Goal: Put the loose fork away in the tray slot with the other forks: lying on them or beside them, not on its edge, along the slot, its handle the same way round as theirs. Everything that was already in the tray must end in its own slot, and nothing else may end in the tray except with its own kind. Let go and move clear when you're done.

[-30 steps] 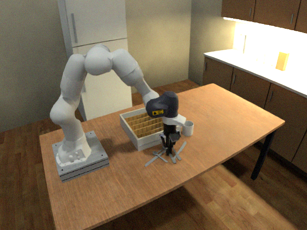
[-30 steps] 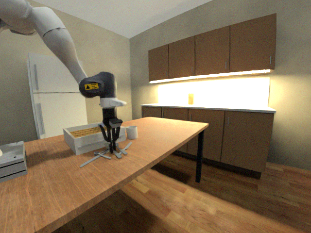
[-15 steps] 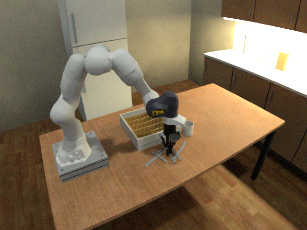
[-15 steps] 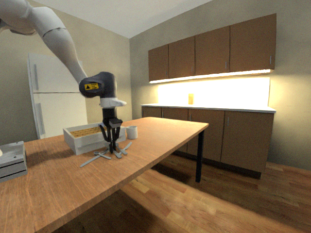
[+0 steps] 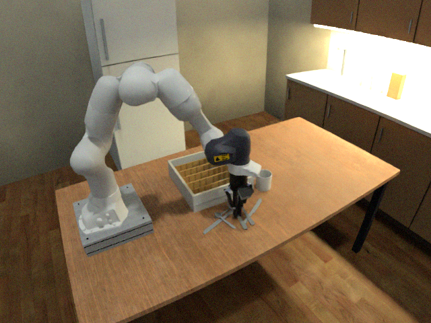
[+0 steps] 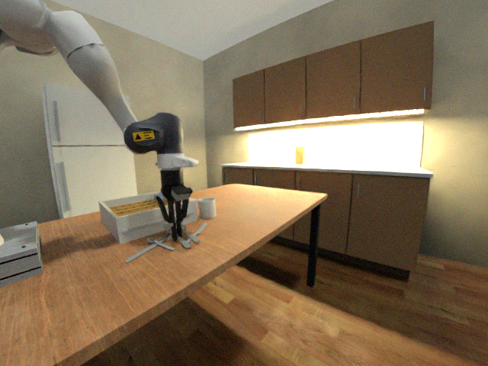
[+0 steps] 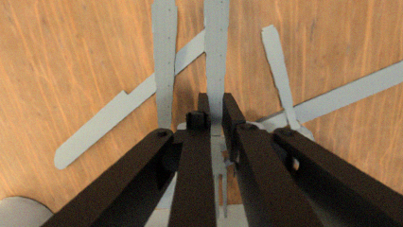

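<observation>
My gripper is now 7 cm past the spoon, 3 cm to the right of it and 3 cm above it. Round my hand: white mug 24 cm ahead, 11 cm to the left; cutlery tray 29 cm to the left, 3 cm ahead.
</observation>
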